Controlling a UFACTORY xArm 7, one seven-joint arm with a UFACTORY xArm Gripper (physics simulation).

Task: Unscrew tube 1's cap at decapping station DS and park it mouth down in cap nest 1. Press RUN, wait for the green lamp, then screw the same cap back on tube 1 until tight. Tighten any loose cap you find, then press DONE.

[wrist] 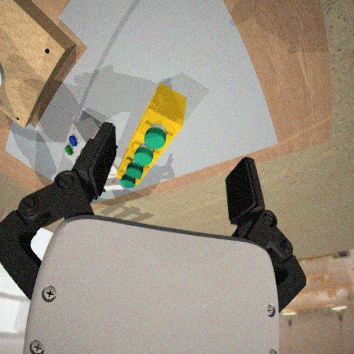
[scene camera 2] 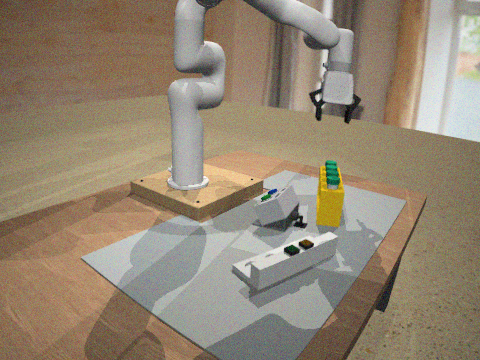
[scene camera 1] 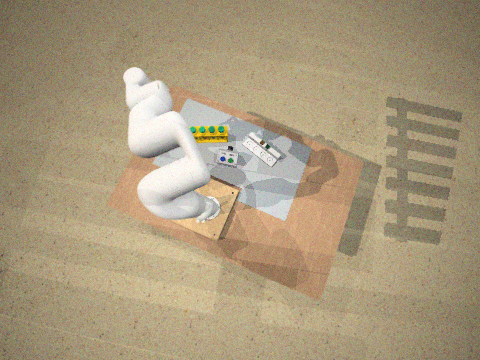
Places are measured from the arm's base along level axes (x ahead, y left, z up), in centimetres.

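Pixels of known places: gripper, between the fingertips: point(wrist: 177, 152) point(scene camera 2: 332, 121); arm's base, origin of its link: point(scene camera 2: 188, 182).
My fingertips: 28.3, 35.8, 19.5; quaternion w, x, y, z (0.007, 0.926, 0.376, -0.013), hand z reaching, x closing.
Observation:
Ahead of a thing's pixels: the offset from my fingertips to its top centre, as dx, dy, dz. "*": to the spot under its first point. Level surfaces: height alone.
A yellow rack {+8.7, -15.7, -12.5} point(scene camera 1: 212, 140) point(scene camera 2: 330, 207) point(wrist: 172, 100) holds several tubes in a row, with green caps {+10.0, -17.9, -10.7} point(scene camera 1: 211, 129) point(scene camera 2: 331, 173) point(wrist: 155, 137) on top. A pale neck shows under the end cap nearest scene camera 2. My gripper point(scene camera 2: 333, 120) point(wrist: 177, 152) is open and empty, well above the rack. A white nest strip {* +14.9, -44.2, -22.0} point(scene camera 1: 256, 150) point(scene camera 2: 300, 260) has round marked places and a raised wall with a dark green lamp point(scene camera 2: 292, 249) and an amber-brown lamp {+18.7, -45.5, -17.5} point(scene camera 2: 306, 244). A grey button box {+1.9, -31.7, -14.4} point(scene camera 1: 227, 154) point(scene camera 2: 280, 207) has a blue button {-0.9, -30.2, -15.4} point(scene camera 1: 223, 159) point(wrist: 73, 141) and a green button {+0.3, -34.5, -15.4} point(scene camera 1: 230, 160) point(wrist: 69, 150). Tube numbers are unreadable.
A small black fixture {* +7.8, -30.4, -20.4} point(scene camera 1: 230, 148) point(scene camera 2: 300, 222) stands beside the button box. These things stand on a grey mat {dz -22.8} point(scene camera 1: 272, 205) point(scene camera 2: 200, 310) on the wooden table {dz -23.1} point(scene camera 1: 320, 240). The arm's base sits on a thick wooden board point(scene camera 1: 227, 192) point(scene camera 2: 225, 197). Shadows cross the mat.

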